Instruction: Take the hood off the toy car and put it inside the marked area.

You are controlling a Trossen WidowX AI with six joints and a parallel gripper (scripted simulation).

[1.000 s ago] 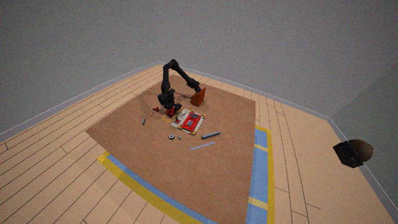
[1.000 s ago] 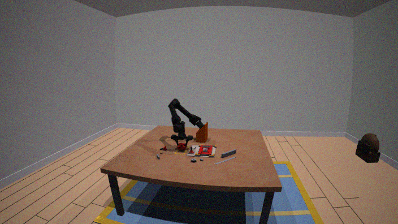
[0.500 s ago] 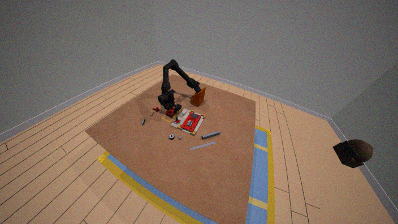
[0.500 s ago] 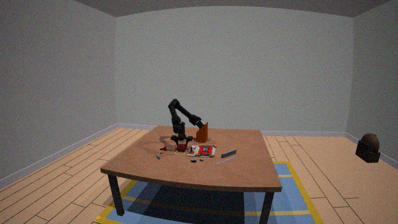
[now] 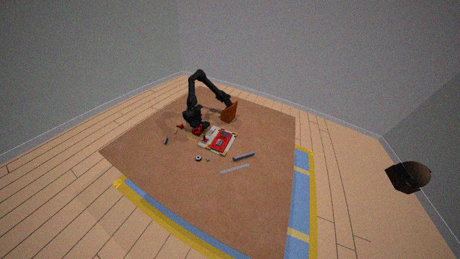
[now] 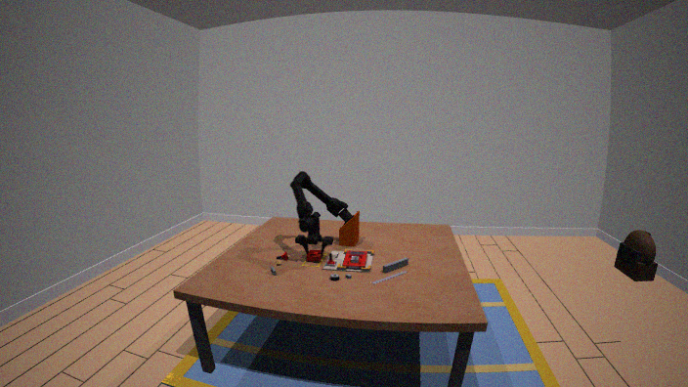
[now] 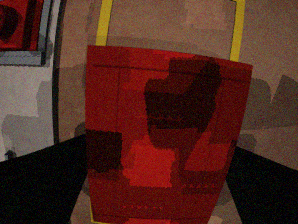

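Now: gripper tip right at the red hood. Round my gripper tip: small wheel (220 mm ahead, 140 mm to the left, 10 mm below).
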